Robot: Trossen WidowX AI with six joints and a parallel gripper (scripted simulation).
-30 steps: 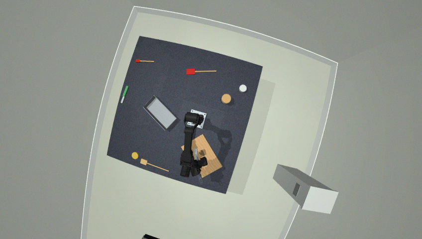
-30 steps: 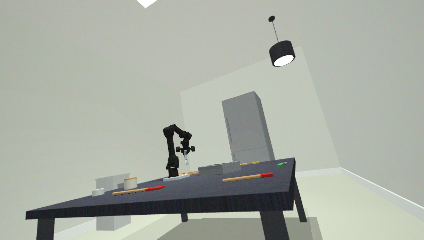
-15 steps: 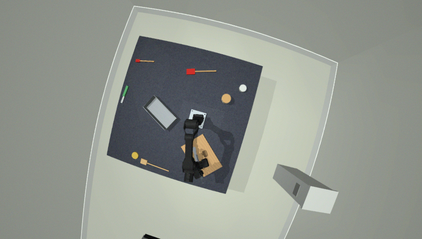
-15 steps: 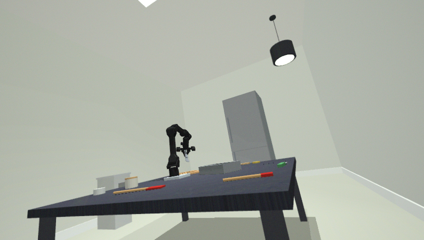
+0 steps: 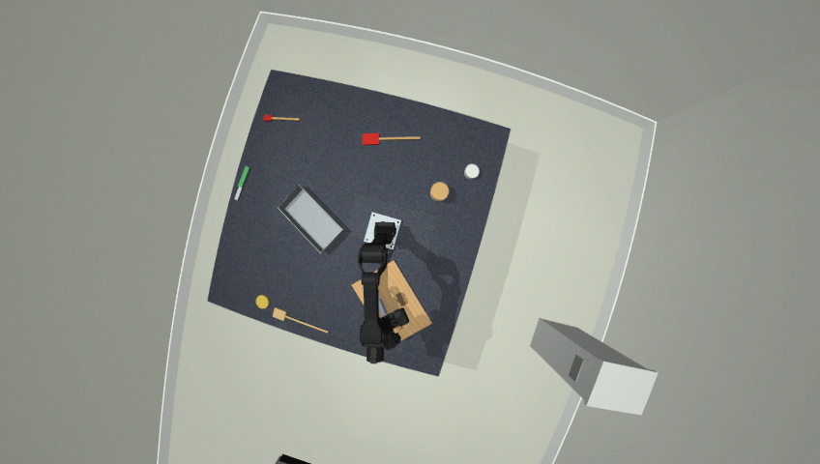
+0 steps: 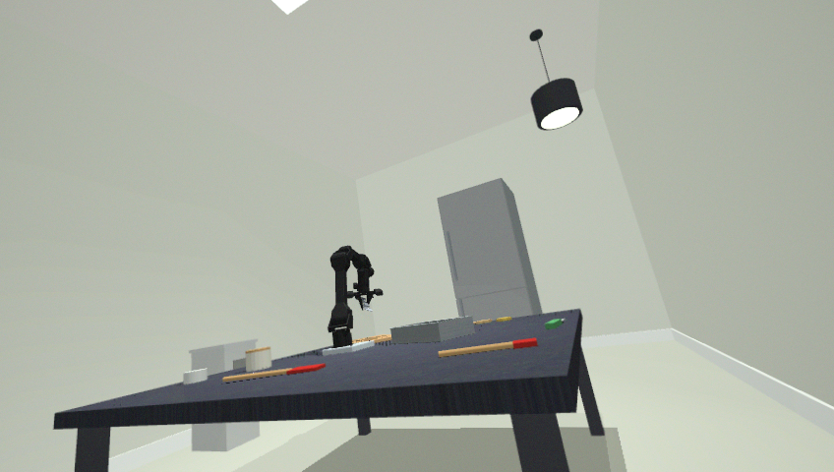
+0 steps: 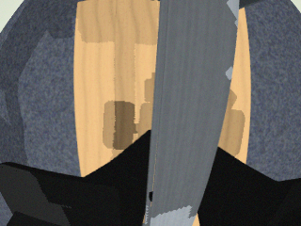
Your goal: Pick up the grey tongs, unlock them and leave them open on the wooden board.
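My gripper tip is now 10 mm short of the wooden board, 20 mm to the left of it and 150 mm above it. The rest, counted from my gripper tip: tan-lidded jar (160 mm behind, 570 mm to the right, 120 mm below); then roasting tin (430 mm ahead, 390 mm to the right, 130 mm below); then yellow disc (670 mm ahead, 60 mm to the left, 150 mm below).
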